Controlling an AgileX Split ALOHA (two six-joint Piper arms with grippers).
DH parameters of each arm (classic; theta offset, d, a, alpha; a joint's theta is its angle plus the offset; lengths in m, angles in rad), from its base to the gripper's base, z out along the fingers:
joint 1: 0 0.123 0 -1.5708
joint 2: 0.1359 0 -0.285 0
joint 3: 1.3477 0 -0.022 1.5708
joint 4: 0 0.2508 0 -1.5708
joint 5: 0 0 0.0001 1.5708
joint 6: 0 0.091 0 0
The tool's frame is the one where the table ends.
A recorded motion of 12 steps. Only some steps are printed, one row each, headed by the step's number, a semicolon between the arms.
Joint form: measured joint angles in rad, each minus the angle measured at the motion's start. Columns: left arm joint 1, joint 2, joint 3, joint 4, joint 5, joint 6; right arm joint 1, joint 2, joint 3, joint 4, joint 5, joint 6.
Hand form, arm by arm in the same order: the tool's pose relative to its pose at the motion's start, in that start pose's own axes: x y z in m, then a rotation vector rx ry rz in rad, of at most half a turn. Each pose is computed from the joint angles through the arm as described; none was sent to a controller.
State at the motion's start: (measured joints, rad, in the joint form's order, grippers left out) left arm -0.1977 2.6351 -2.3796 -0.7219 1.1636 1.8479; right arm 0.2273 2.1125 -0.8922 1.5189 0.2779 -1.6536
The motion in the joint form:
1: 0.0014 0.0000 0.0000 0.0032 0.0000 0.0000; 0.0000 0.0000 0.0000 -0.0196 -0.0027 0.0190
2: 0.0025 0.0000 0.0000 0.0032 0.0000 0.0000; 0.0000 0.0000 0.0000 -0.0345 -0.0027 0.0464
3: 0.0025 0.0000 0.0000 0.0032 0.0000 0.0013; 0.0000 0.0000 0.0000 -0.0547 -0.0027 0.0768
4: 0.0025 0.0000 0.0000 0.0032 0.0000 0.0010; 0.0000 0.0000 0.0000 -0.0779 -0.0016 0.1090
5: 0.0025 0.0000 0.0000 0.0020 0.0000 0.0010; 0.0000 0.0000 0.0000 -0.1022 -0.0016 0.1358
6: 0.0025 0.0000 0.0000 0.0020 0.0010 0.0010; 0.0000 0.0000 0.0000 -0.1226 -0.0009 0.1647
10: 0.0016 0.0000 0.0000 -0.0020 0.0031 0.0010; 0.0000 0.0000 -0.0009 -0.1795 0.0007 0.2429
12: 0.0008 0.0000 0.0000 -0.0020 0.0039 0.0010; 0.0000 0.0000 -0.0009 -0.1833 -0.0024 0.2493
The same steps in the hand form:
1: 0.0009 0.0000 -0.0004 0.0000 0.0033 0.0002; 0.0005 -0.0002 0.0000 0.0023 0.0055 0.0001
2: 0.0014 0.0001 -0.0008 -0.0007 0.0036 -0.0006; 0.0009 -0.0002 0.0000 0.0021 0.0096 0.0132
3: 0.0014 0.0001 -0.0008 -0.0007 0.0036 0.0007; 0.0014 -0.0002 0.0000 0.0020 0.0150 0.0242
4: 0.0014 0.0001 -0.0008 -0.0007 0.0036 0.0004; 0.0020 -0.0001 0.0000 0.0010 0.0213 0.0341
5: 0.0013 0.0001 -0.0008 -0.0010 0.0025 -0.0001; 0.0026 -0.0001 0.0000 0.0012 0.0280 0.0375
6: 0.0012 0.0001 -0.0008 0.0000 0.0023 -0.0001; 0.0031 0.0000 -0.0001 0.0009 0.0336 0.0468
10: 0.0005 -0.0001 -0.0005 0.0015 -0.0021 -0.0010; 0.0042 0.0000 -0.0001 0.0013 0.0484 0.0700
12: 0.0001 -0.0002 -0.0003 0.0028 -0.0026 -0.0004; 0.0043 -0.0003 -0.0001 0.0046 0.0490 0.0727

